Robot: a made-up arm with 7 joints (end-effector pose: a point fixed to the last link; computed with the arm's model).
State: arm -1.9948 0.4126 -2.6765 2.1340 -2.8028 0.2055 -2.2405
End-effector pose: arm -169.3 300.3 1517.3 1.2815 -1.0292 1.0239
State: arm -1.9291 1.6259 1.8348 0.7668 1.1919 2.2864 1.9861
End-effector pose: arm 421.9 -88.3 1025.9 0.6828 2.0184 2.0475
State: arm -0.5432 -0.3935 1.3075 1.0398 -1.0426 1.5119 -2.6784
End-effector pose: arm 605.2 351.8 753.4 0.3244 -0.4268 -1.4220
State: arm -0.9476 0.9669 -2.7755 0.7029 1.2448 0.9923 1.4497
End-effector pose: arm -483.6 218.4 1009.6 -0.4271 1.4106 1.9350
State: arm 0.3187 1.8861 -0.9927 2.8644 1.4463 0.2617 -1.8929
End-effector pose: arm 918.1 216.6 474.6 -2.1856 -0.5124 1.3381
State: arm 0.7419 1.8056 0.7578 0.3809 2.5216 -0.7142 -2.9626
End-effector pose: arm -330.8 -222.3 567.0 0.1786 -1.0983 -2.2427
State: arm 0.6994 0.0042 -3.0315 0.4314 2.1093 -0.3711 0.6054
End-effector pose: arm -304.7 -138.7 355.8 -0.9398 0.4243 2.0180
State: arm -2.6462 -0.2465 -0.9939 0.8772 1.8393 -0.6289 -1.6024
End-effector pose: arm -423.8 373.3 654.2 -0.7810 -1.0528 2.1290
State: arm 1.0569 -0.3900 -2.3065 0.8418 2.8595 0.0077 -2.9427
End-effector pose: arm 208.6 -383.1 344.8 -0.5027 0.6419 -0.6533
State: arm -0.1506 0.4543 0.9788 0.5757 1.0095 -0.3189 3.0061
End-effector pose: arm 416.8 397.2 343.4 1.5835 1.2209 -1.7874
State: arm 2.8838 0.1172 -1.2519 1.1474 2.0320 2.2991 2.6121
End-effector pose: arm -244.6 583.1 916.4 1.3847 -2.6746 -0.0200
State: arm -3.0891 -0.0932 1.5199 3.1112 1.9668 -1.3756 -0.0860
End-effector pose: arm -133.0 17.2 1452.1 -0.2766 2.4343 1.8385
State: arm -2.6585 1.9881 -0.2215 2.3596 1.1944 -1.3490 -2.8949
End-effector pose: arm -600.6 -119.0 337.4 0.5051 2.4321 0.6545
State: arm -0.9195 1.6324 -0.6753 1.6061 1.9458 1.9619 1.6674
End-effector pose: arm 101.4 -477.3 160.6 -2.5735 -0.9420 0.9452
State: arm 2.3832 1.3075 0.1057 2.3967 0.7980 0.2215 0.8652
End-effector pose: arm -702.7 623.2 604.0 -0.1772 0.6876 1.9191
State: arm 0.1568 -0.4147 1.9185 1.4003 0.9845 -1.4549 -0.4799
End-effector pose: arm -198.5 535.4 1063.1 0.1285 -1.4550 0.3294
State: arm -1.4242 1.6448 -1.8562 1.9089 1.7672 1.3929 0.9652
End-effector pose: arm -456.7 -681.9 716.7 0.8134 0.6361 -2.5936
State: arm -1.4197 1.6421 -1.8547 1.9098 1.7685 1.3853 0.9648
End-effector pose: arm -454.0 -685.1 718.3 0.8032 0.6293 -2.5916
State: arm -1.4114 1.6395 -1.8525 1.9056 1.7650 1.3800 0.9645
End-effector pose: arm -451.1 -686.8 719.9 0.7956 0.6272 -2.5910
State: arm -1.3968 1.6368 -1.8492 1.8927 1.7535 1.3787 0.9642
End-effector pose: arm -448.1 -686.1 721.3 0.7928 0.6325 -2.5929
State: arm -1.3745 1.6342 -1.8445 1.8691 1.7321 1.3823 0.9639
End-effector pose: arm -444.9 -682.3 722.3 0.7961 0.6476 -2.5978
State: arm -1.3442 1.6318 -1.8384 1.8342 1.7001 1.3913 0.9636
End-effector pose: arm -441.8 -674.9 722.7 0.8067 0.6737 -2.6056
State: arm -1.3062 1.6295 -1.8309 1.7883 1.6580 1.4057 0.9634
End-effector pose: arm -438.7 -663.8 722.3 0.8258 0.7105 -2.6159
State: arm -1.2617 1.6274 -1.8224 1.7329 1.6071 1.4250 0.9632
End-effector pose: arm -435.5 -648.9 720.8 0.8534 0.7574 -2.6276
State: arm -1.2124 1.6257 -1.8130 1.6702 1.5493 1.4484 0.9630
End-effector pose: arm -432.4 -630.7 718.0 0.8898 0.8135 -2.6395
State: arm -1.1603 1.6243 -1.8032 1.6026 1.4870 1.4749 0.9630
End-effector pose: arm -429.4 -609.5 714.2 0.9343 0.8761 -2.6507
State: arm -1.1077 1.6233 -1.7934 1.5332 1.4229 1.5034 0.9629
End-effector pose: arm -426.4 -586.3 709.5 0.9851 0.9432 -2.6597
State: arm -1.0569 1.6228 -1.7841 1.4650 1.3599 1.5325 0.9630
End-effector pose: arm -423.6 -562.1 704.5 1.0400 1.0114 -2.6664
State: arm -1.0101 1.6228 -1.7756 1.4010 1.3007 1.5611 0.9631
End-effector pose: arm -420.8 -538.1 699.6 1.0963 1.0775 -2.6700
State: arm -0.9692 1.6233 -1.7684 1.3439 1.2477 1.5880 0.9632
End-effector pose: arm -418.4 -515.6 695.1 1.1506 1.1383 -2.6711
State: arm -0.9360 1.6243 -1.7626 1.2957 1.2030 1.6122 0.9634
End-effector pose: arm -416.5 -495.5 691.4 -1.1861 -1.1760 2.6377
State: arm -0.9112 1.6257 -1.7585 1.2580 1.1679 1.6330 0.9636
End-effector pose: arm -415.1 -479.0 688.7 -1.2045 -1.1931 2.5840
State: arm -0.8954 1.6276 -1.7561 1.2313 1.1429 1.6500 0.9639
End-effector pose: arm -414.6 -466.2 687.0 -1.2193 -1.2033 2.5425
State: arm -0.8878 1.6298 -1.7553 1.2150 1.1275 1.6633 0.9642
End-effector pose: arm -414.8 -457.2 686.1 -1.2307 -1.2075 2.5132
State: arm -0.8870 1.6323 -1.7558 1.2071 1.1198 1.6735 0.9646
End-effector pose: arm -415.6 -451.3 685.9 -1.2394 -1.2071 2.4939
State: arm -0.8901 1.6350 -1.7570 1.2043 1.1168 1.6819 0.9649
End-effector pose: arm -416.9 -447.3 685.9 -1.2466 -1.2044 2.4807
